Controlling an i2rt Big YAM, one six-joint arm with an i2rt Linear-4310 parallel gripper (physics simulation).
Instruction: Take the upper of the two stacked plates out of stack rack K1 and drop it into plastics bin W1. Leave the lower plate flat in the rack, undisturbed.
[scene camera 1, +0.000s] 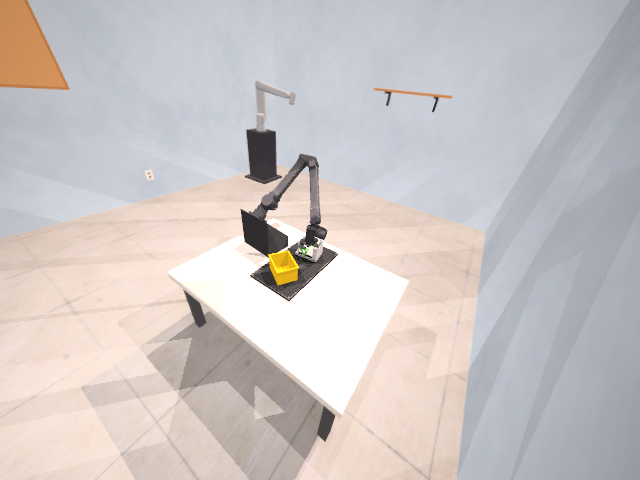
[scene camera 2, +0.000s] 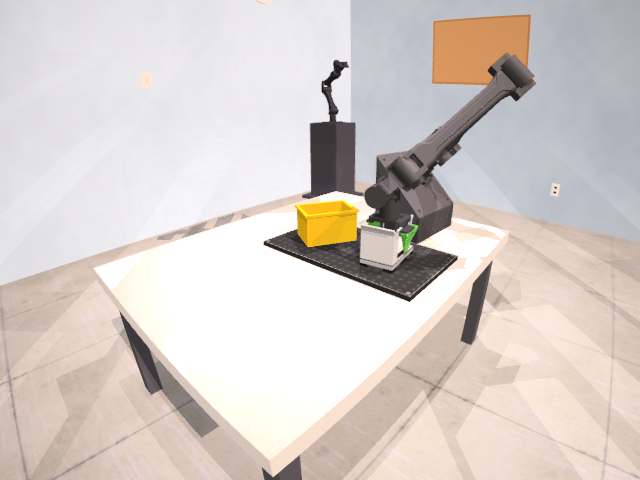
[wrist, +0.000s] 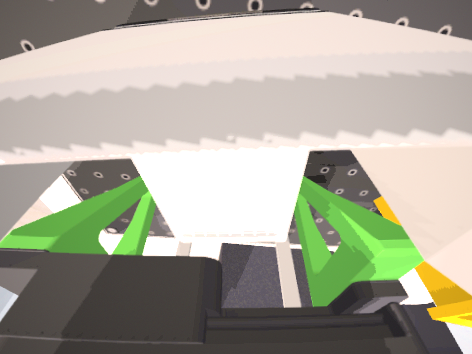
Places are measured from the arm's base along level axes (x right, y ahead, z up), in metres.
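Pixels of known places: gripper, fingertip midpoint: (scene camera 1: 307, 251); arm's base, link origin: (scene camera 1: 257, 218).
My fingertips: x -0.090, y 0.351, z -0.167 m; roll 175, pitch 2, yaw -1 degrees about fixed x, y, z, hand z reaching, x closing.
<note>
For each thing: its top centre in the pictures, then the offset to it from my fingertips. Level surfaces: height alone.
- Stack rack K1, top centre: (scene camera 2: 389, 218) (scene camera 1: 310, 241) dx +0.001, dy +0.012, dz +0.093 m
- Plastics bin W1, top centre: (scene camera 2: 326, 207) (scene camera 1: 283, 261) dx +0.241, dy -0.015, dz +0.073 m
- white table, surface height: dz -0.040 m
Stack rack K1 (scene camera 1: 316, 253) (scene camera 2: 378, 245) is a small white-grey rack upright on the dark board; its wall (wrist: 230, 112) crosses the upper wrist view. A bright white plate (wrist: 225, 210) lies in it. The two stacked plates cannot be told apart, and any lower one is hidden. Plastics bin W1 (scene camera 1: 285, 276) (scene camera 2: 330, 230) is an open yellow box beside the rack; part of it shows at the right of the wrist view (wrist: 445, 286). My gripper (scene camera 1: 309, 250) (scene camera 2: 391, 239) (wrist: 222, 181) points down into the rack, open, with its green fingertips close to the plate's two side edges. Contact cannot be told.
The black perforated board (scene camera 1: 289, 292) (scene camera 2: 408, 289) under the rack and bin lies on a white table (scene camera 1: 330, 330) (scene camera 2: 232, 335). A dark upright panel (scene camera 1: 257, 233) stands by the arm's base. Rack walls stand close around the fingers.
</note>
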